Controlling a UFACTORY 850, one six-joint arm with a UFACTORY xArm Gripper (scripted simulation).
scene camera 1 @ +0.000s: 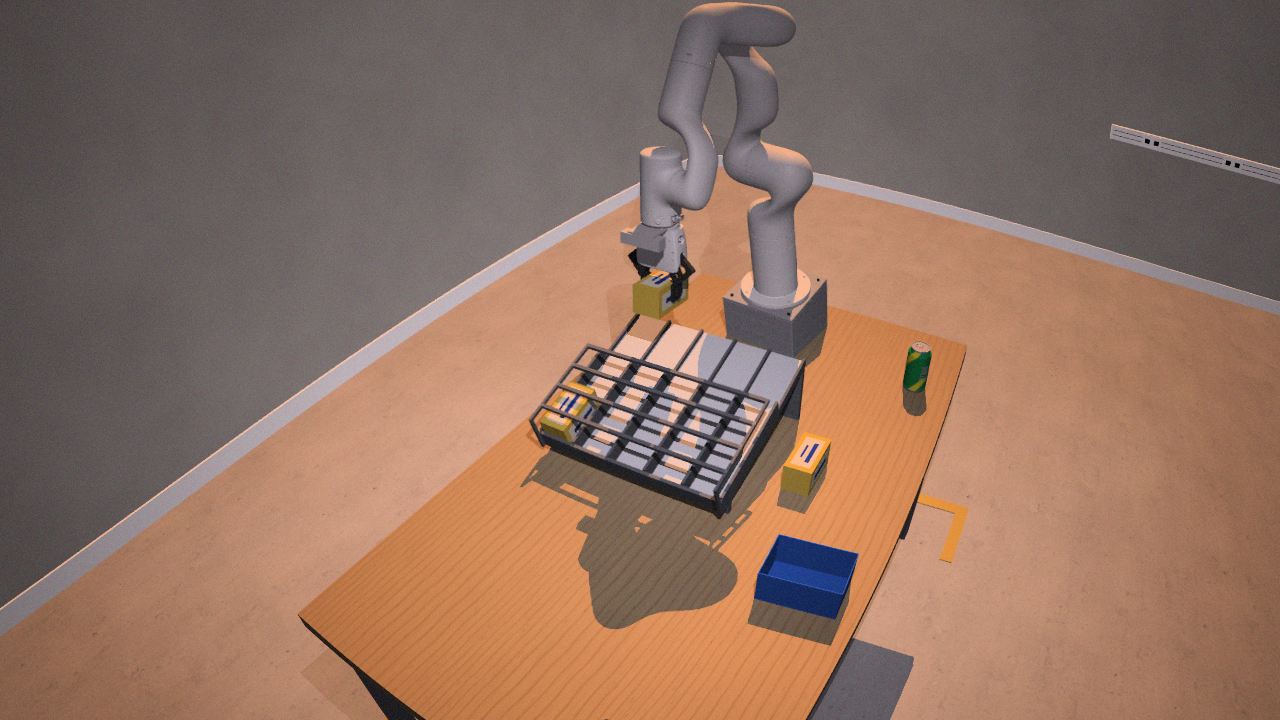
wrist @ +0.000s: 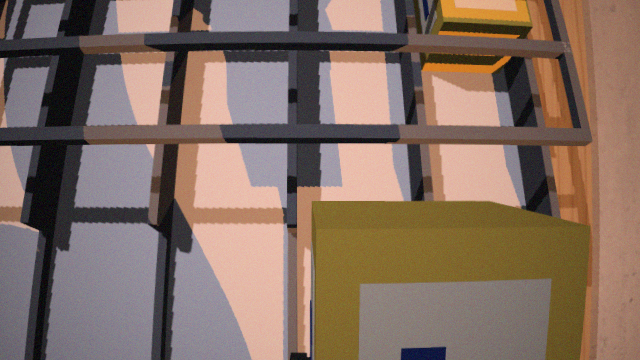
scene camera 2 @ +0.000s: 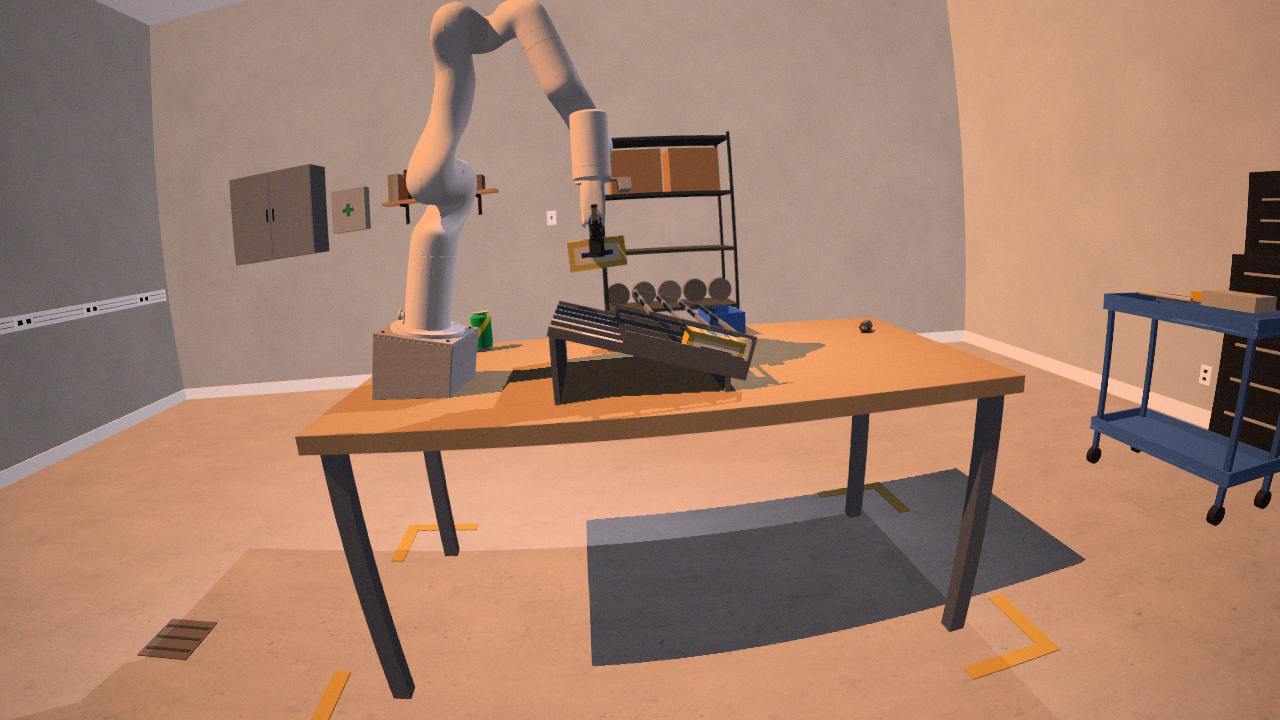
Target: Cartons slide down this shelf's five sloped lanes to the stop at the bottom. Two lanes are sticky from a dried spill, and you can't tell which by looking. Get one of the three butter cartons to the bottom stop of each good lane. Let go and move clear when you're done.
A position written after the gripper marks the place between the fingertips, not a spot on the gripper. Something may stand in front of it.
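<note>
The gripper [scene camera 1: 661,295] is visible here, and scene camera 2 has the gripper too, at [scene camera 2: 597,256]. There's a yellow butter carton [scene camera 1: 652,294] as well, plus another yellow butter carton [scene camera 1: 552,423].
</note>
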